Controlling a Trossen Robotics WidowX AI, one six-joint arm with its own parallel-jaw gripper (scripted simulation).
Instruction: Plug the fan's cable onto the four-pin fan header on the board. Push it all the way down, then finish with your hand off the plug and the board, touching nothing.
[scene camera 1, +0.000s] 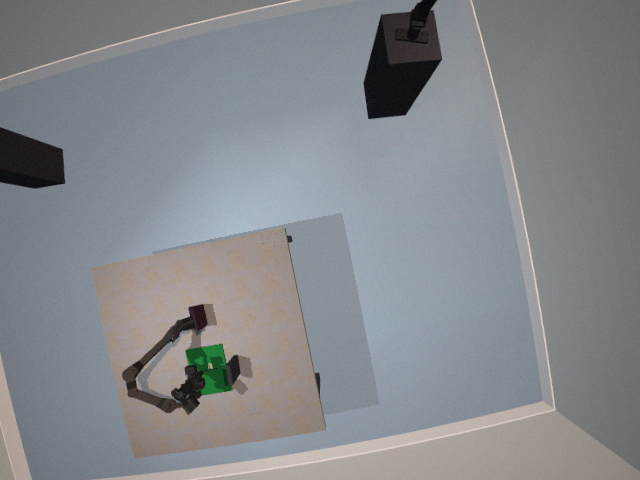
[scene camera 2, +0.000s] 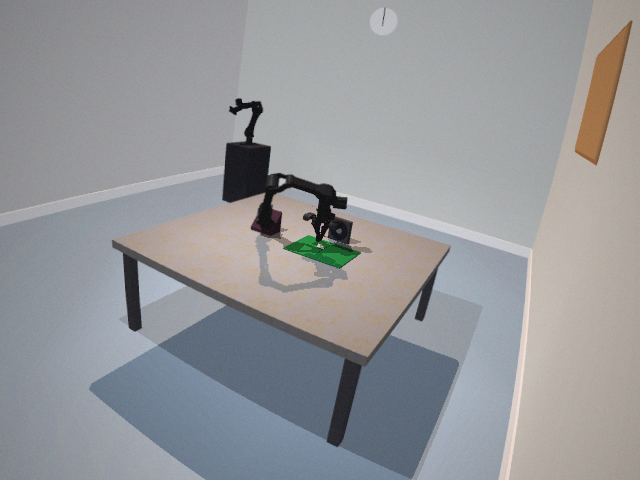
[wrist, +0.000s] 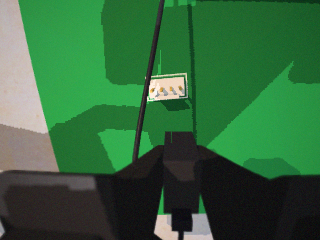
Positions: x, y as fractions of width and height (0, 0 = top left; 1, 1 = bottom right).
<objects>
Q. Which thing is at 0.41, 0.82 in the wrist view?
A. My gripper.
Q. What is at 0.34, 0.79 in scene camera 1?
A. A green board.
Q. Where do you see a green board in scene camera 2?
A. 0.52, 0.53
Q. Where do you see a green board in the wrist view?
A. At 0.77, 0.31
</objects>
